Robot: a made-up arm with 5 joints. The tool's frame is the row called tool. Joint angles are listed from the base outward.
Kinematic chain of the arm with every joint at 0, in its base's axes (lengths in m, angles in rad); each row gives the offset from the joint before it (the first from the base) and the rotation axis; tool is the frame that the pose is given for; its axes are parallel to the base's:
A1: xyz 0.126 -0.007 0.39 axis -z
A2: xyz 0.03 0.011 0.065 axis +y
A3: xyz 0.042 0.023 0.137 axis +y
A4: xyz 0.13 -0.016 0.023 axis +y
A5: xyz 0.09 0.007 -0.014 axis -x
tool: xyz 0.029 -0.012 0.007
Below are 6 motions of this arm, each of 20 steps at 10 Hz.
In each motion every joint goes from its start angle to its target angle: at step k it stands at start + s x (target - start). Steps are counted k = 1, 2, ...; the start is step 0. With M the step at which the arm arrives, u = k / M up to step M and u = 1 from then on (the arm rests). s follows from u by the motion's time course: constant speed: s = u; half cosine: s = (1 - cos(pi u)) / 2; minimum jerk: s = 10 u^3 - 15 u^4 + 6 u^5.
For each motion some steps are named. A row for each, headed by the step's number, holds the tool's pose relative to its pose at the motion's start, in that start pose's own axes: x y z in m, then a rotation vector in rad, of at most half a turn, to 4 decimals.
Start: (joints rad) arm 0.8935 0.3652 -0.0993 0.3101 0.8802
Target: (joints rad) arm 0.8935 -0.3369 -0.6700 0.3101 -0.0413
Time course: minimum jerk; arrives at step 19
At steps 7, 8, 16, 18, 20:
7: -0.0597 -0.0586 0.0442 0.2414 -0.2449 -0.2320
8: -0.0852 -0.0752 0.0566 0.3210 -0.3416 -0.2977
16: -0.3018 -0.1259 0.0913 0.7741 -1.1535 -0.5340
18: -0.3129 -0.1253 0.0906 0.7896 -1.1976 -0.5349
20: -0.3134 -0.1253 0.0905 0.7903 -1.1996 -0.5349

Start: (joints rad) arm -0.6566 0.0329 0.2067 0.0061 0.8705
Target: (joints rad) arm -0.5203 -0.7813 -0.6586 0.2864 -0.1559
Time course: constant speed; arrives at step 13
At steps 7, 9, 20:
7: -0.1592 -0.1396 0.0887 0.5160 -0.5892 -0.4891
9: -0.2250 -0.1559 0.1019 0.6296 -0.8100 -0.5703
20: -0.3636 -0.1482 0.1084 0.7831 -1.3033 -0.6332

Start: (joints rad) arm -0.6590 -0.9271 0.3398 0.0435 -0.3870
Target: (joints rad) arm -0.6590 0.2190 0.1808 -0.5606 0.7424
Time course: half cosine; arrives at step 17
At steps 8, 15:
8: 0.0695 -0.0297 -0.0801 -0.5113 0.1742 -0.0229
15: 0.0952 -0.0734 -0.2044 -1.0783 0.3840 0.0614

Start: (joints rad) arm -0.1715 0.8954 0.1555 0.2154 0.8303
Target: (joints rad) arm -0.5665 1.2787 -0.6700 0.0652 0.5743
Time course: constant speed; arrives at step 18
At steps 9, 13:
9: 0.0053 0.0076 0.0811 -0.0513 -0.2725 -0.1421
13: 0.0012 0.0206 0.1154 -0.0679 -0.4092 -0.1800

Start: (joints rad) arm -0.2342 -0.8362 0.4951 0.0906 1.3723
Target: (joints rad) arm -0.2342 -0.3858 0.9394 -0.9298 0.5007
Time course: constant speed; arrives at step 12
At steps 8, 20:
8: 0.0396 0.0586 -0.0199 0.5807 -0.0399 -0.0750
20: 0.0426 0.0905 -0.0301 0.8704 -0.0769 -0.1045

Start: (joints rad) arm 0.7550 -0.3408 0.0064 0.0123 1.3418
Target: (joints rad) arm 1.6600 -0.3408 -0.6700 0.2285 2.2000
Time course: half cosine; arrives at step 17
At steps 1, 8, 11, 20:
1: 0.0001 -0.0015 -0.0015 -0.0098 0.0062 -0.0055
8: -0.0198 -0.0795 -0.0691 -0.5537 0.3717 -0.2212
11: -0.0485 -0.1223 -0.0926 -0.9050 0.6240 -0.2814
20: -0.0838 -0.1593 -0.1010 -1.2757 0.9032 -0.2829

